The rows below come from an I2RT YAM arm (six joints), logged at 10 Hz.
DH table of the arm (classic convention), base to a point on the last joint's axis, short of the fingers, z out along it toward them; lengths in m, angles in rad. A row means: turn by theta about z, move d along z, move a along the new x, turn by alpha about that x. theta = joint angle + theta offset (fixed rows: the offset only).
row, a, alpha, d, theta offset
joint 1, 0.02, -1.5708, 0.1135, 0
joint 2, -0.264, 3.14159, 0, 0
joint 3, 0.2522, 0, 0, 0.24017
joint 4, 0.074, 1.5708, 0, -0.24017
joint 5, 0, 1.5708, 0, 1.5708
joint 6, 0, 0, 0.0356, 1.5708
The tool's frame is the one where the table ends.
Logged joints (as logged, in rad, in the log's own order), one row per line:
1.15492 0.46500 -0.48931 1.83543 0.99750 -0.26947
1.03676 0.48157 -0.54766 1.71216 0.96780 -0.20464
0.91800 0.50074 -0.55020 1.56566 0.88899 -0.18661
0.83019 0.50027 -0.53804 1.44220 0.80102 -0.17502
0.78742 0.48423 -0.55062 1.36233 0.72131 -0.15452
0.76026 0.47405 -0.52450 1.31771 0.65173 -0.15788
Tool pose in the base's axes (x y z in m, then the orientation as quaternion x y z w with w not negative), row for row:
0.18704 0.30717 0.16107 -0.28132 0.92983 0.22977 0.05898
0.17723 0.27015 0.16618 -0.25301 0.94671 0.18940 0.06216
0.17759 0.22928 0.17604 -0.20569 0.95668 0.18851 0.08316
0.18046 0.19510 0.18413 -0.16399 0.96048 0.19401 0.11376
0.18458 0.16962 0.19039 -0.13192 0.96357 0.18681 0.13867
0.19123 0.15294 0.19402 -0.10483 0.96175 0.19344 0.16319
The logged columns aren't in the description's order. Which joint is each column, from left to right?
Columns, left to right: joint 3, joint 6, joint 4, joint 2, joint 1, joint 5.
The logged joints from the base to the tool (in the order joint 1, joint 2, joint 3, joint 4, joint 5, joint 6), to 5 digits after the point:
0.99750 1.83543 1.15492 -0.48931 -0.26947 0.46500
0.96780 1.71216 1.03676 -0.54766 -0.20464 0.48157
0.88899 1.56566 0.91800 -0.55020 -0.18661 0.50074
0.80102 1.44220 0.83019 -0.53804 -0.17502 0.50027
0.72131 1.36233 0.78742 -0.55062 -0.15452 0.48423
0.65173 1.31771 0.76026 -0.52450 -0.15788 0.47405

